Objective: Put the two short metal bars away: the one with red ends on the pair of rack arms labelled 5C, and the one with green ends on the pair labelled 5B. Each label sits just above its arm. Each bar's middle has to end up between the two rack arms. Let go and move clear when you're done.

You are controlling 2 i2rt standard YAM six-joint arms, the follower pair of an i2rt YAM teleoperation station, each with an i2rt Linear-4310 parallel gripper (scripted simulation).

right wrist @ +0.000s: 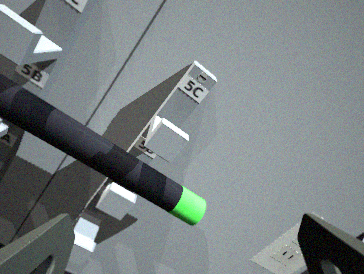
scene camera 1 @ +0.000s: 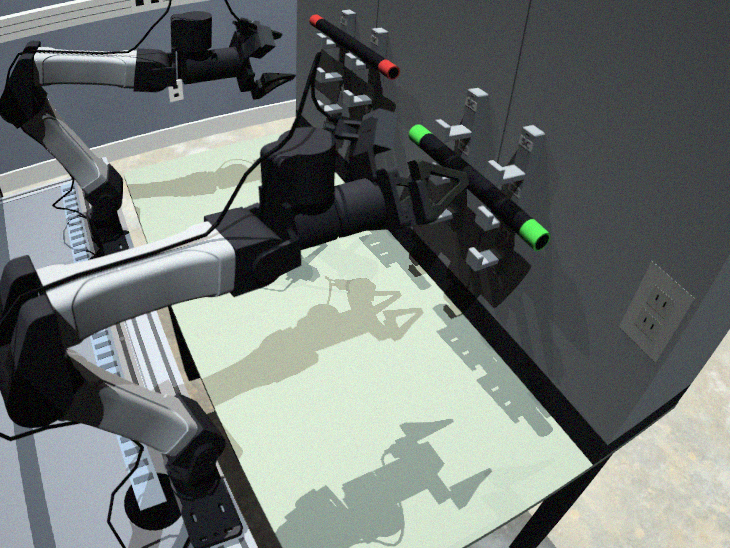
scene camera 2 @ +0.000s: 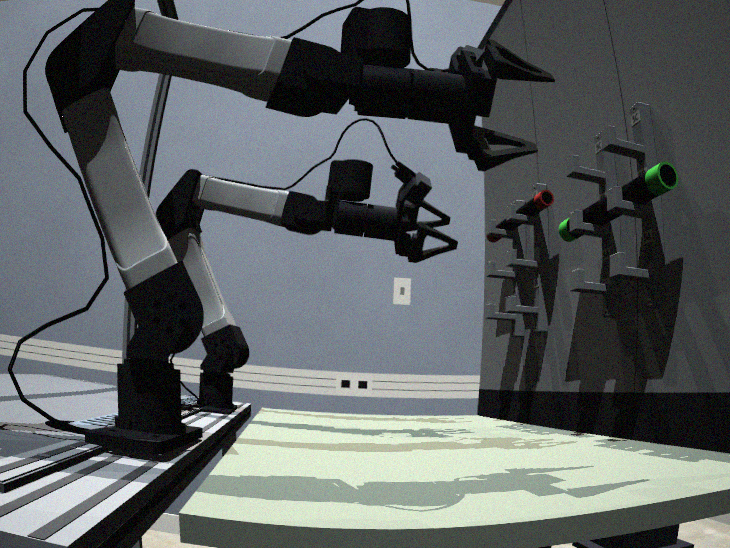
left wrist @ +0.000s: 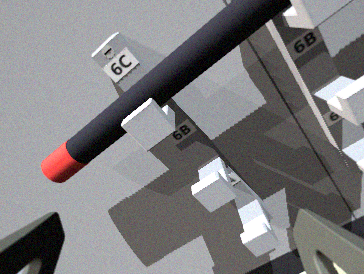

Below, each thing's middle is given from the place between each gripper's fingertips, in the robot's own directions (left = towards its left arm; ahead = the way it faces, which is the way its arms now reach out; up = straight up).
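The green-ended bar (scene camera 1: pixel 519 221) is 80 mm below my right hand (scene camera 2: pixel 545 113), 130 mm ahead of it and 80 mm to the left of it. Counted from that same right hand, the red-ended bar (scene camera 1: pixel 388 69) is 140 mm ahead and 470 mm to the left, while the outlet plate (scene camera 1: pixel 654 275) is 160 mm ahead, 250 mm to the right and 60 mm below.
As for my left hand (scene camera 2: pixel 453 232), it is 5 cm to the left of the red-ended bar, 2 cm below it and 12 cm short of it. The green-ended bar is 44 cm to the right of my left hand, 11 cm ahead of it and 5 cm below it, and the outlet plate is 77 cm to the right of that hand, 14 cm ahead of it and 4 cm below it.
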